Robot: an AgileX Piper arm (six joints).
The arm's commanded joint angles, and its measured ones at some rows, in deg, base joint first. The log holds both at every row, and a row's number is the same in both.
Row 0, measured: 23.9 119.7 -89.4 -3.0 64.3 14.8
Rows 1 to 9, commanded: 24.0 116.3 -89.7 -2.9 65.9 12.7; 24.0 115.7 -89.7 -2.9 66.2 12.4; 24.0 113.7 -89.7 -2.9 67.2 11.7; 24.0 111.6 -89.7 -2.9 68.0 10.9; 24.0 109.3 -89.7 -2.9 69.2 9.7; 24.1 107.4 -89.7 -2.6 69.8 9.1; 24.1 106.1 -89.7 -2.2 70.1 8.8; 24.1 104.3 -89.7 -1.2 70.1 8.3; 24.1 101.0 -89.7 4.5 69.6 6.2
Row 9, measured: 23.9 102.9 -89.4 0.5 69.5 8.4
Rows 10 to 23, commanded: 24.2 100.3 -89.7 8.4 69.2 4.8; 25.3 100.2 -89.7 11.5 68.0 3.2; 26.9 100.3 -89.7 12.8 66.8 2.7; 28.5 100.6 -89.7 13.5 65.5 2.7; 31.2 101.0 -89.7 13.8 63.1 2.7; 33.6 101.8 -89.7 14.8 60.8 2.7; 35.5 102.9 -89.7 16.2 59.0 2.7; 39.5 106.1 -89.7 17.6 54.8 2.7; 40.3 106.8 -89.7 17.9 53.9 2.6; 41.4 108.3 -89.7 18.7 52.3 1.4; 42.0 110.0 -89.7 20.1 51.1 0.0; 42.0 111.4 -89.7 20.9 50.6 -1.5; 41.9 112.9 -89.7 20.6 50.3 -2.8; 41.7 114.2 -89.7 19.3 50.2 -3.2
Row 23, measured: 41.9 112.6 -89.4 20.3 51.1 -1.3
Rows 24 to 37, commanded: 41.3 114.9 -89.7 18.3 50.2 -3.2; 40.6 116.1 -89.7 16.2 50.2 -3.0; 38.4 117.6 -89.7 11.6 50.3 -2.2; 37.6 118.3 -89.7 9.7 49.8 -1.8; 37.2 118.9 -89.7 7.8 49.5 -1.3; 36.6 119.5 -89.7 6.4 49.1 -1.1; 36.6 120.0 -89.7 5.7 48.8 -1.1; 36.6 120.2 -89.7 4.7 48.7 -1.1; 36.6 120.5 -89.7 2.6 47.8 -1.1; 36.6 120.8 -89.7 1.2 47.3 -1.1; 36.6 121.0 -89.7 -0.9 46.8 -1.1; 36.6 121.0 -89.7 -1.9 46.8 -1.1; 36.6 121.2 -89.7 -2.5 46.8 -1.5; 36.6 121.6 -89.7 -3.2 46.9 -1.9
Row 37, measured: 36.7 120.9 -89.4 -1.9 47.0 -1.1
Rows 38 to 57, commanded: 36.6 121.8 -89.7 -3.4 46.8 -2.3; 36.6 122.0 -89.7 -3.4 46.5 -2.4; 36.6 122.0 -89.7 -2.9 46.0 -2.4; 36.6 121.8 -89.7 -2.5 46.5 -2.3; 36.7 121.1 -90.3 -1.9 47.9 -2.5; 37.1 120.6 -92.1 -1.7 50.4 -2.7; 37.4 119.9 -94.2 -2.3 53.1 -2.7; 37.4 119.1 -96.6 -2.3 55.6 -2.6; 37.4 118.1 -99.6 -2.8 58.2 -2.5; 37.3 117.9 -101.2 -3.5 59.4 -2.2; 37.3 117.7 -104.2 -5.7 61.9 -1.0; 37.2 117.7 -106.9 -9.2 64.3 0.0; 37.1 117.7 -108.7 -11.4 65.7 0.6; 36.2 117.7 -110.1 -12.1 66.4 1.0; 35.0 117.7 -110.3 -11.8 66.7 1.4; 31.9 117.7 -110.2 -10.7 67.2 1.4; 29.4 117.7 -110.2 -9.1 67.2 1.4; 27.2 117.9 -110.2 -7.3 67.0 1.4; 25.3 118.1 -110.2 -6.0 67.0 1.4; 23.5 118.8 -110.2 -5.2 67.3 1.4
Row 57, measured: 25.6 118.2 -109.9 -7.0 66.6 1.0
